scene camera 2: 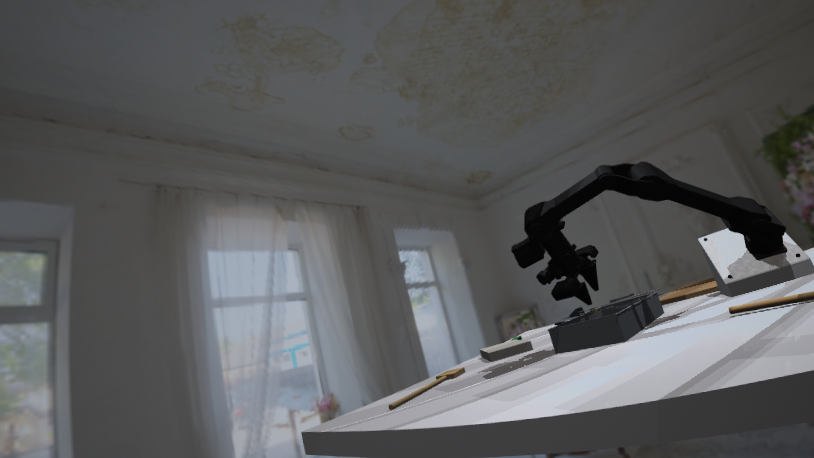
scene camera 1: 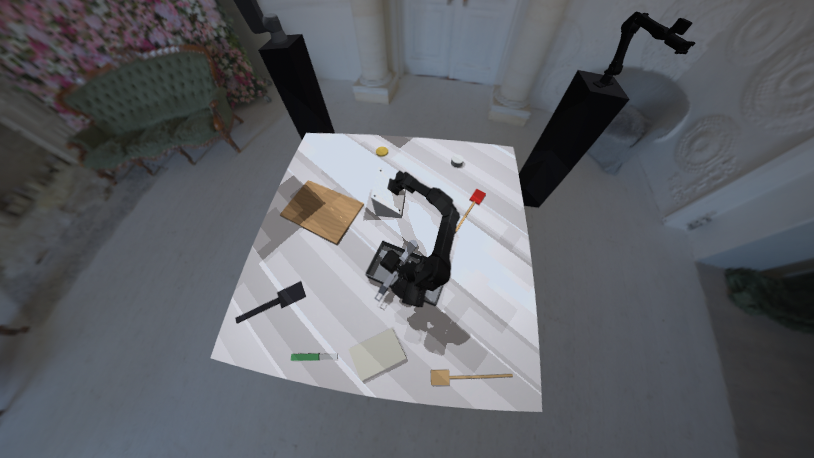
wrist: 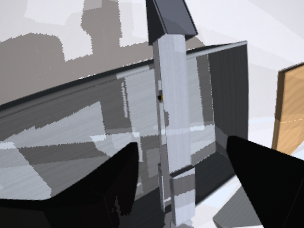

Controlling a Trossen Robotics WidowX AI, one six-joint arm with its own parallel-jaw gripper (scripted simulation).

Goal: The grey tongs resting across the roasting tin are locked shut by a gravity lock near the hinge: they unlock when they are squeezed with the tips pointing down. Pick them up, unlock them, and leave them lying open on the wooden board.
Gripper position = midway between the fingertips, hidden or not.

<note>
In view: the gripper (scene camera 2: 593, 297), a pale block (scene camera 1: 371, 356), a black spatula (scene camera 1: 294, 293), a wooden board (scene camera 1: 325, 212) and a roasting tin (scene camera 2: 607, 326).
The pale block also shows in scene camera 2 (scene camera 2: 493, 353). The gripper shows as well in scene camera 1 (scene camera 1: 396, 273) and in the wrist view (wrist: 182, 146). The wooden board shows as well in scene camera 2 (scene camera 2: 700, 288). The wrist view does not show the pale block: it is out of frame. The wrist view does not show the black spatula: it is out of frame.
</note>
